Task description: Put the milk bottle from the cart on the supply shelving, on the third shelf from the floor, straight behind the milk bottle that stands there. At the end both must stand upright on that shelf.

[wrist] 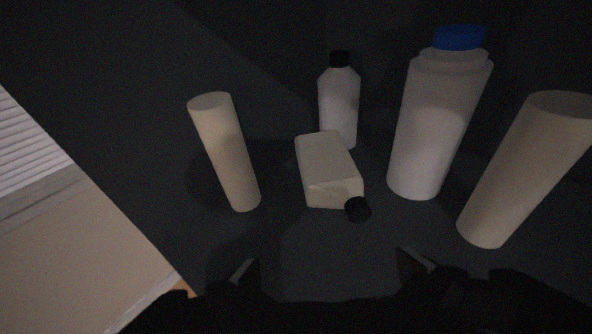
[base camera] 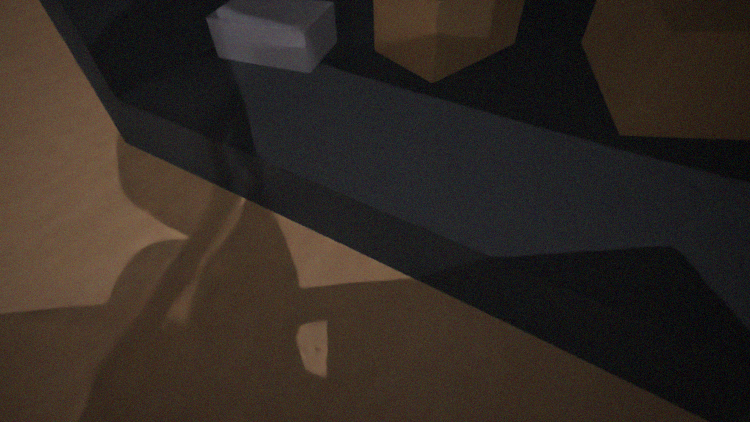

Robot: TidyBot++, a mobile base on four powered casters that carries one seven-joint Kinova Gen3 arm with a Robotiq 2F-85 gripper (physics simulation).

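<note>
A tall white bottle with a blue cap, which looks like a milk bottle, stands upright on the dark shelf board in the wrist view. A smaller white bottle with a black cap stands further back. A cream, boxy bottle with a black cap lies on its side in front of it, its cap towards me. My gripper is open and empty, in front of the lying bottle at the bottom of the wrist view. The cart and a second blue-capped bottle do not show in either view.
A cream cylinder stands left of the bottles, another cream cylinder at the right. The shelf's left edge borders a wall and blinds. In the base view, a pale box and brown boxes sit on a dark low shelf.
</note>
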